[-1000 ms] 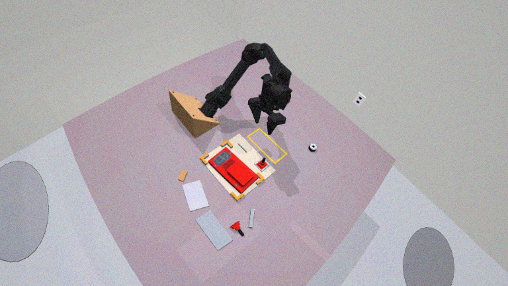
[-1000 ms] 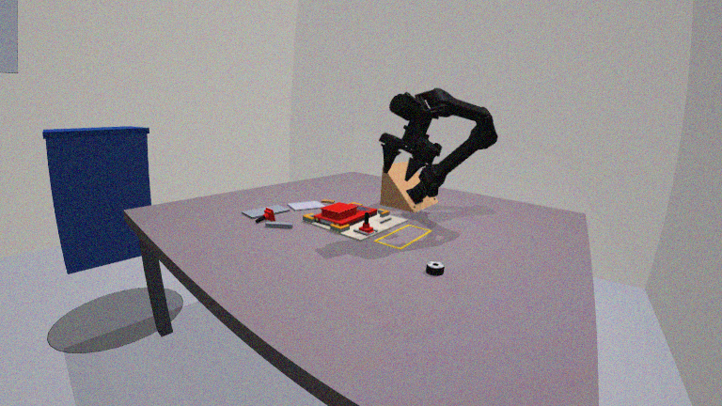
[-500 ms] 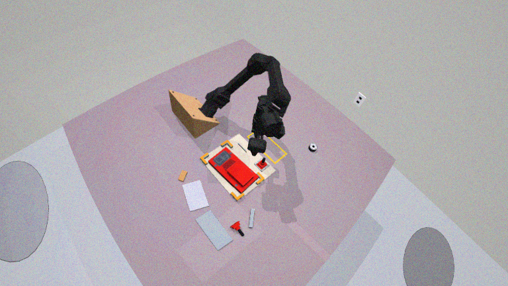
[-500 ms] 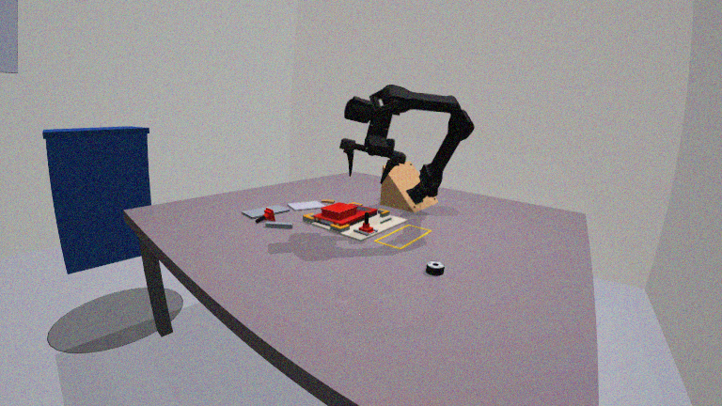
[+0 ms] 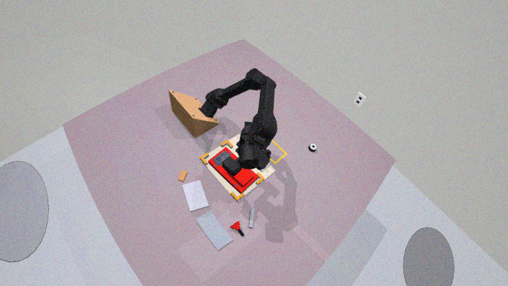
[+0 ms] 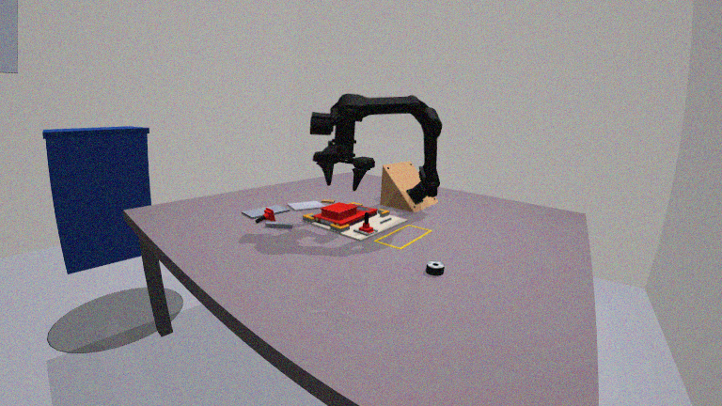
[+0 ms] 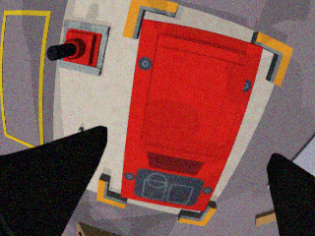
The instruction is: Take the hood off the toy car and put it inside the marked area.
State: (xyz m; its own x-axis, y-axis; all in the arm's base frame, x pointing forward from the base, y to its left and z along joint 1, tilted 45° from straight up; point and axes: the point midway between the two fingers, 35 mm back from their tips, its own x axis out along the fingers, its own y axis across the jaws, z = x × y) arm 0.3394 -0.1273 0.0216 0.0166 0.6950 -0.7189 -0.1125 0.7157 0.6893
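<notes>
Right now my gripper tip is 7 cm above the red hood panel. Also, from my gripper tip: black wheel: 12 cm ahead, 37 cm to the left, 10 cm below; then grey bar: 17 cm ahead, 9 cm to the right, 10 cm below.
</notes>
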